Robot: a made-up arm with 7 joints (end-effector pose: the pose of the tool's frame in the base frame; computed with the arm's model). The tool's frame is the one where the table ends. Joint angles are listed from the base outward.
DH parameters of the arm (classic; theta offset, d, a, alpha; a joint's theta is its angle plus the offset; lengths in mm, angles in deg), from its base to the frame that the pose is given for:
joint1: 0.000 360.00 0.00 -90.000
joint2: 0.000 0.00 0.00 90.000
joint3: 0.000 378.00 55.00 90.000
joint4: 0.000 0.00 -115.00 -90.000
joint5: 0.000 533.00 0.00 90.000
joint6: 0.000 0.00 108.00 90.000
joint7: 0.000 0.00 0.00 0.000
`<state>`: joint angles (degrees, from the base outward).
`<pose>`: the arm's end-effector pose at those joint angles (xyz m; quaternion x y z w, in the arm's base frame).
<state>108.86 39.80 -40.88 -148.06 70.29 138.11 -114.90</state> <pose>0.2929 0.3233 0.1055 -0.5166 -0.8380 0.1494 0.0923</pose>
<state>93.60 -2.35 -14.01 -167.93 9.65 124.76 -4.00</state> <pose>0.0741 0.3567 0.1810 0.7407 0.5720 -0.3076 0.1720</pose>
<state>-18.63 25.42 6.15 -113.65 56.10 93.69 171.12</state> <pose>0.7026 -0.1650 0.2730 -0.2299 -0.7968 -0.4976 0.2541</pose>
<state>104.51 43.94 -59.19 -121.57 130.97 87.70 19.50</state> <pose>0.4629 0.4768 0.2254 -0.7059 0.2698 0.4421 0.4831</pose>
